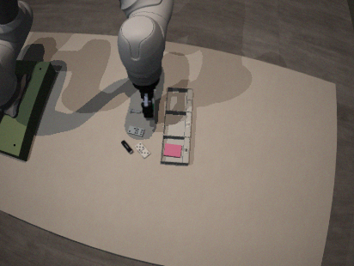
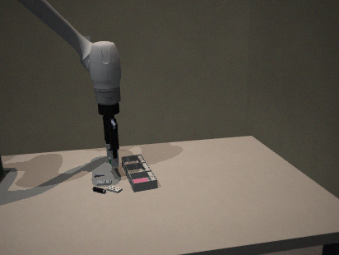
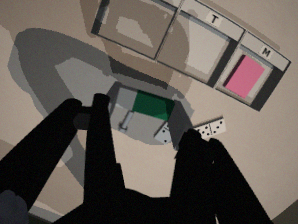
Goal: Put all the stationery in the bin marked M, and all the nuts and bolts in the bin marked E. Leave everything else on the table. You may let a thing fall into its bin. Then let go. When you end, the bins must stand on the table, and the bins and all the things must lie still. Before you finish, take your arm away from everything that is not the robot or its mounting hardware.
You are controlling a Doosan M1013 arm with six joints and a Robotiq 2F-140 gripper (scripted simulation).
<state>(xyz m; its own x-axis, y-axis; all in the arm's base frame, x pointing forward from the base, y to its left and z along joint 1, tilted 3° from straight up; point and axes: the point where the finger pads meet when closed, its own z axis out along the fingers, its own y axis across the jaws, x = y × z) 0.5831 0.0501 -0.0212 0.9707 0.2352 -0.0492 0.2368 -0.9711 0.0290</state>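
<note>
Now: hand 7 cm above the grey bolt and 6 cm past it. Also, from my hand: green eraser: 2 cm below, 1 cm to the left; grey three-compartment bin row: 9 cm ahead, 6 cm below, 2 cm to the right; small black cylinder: 13 cm to the right, 7 cm below, 5 cm behind.
</note>
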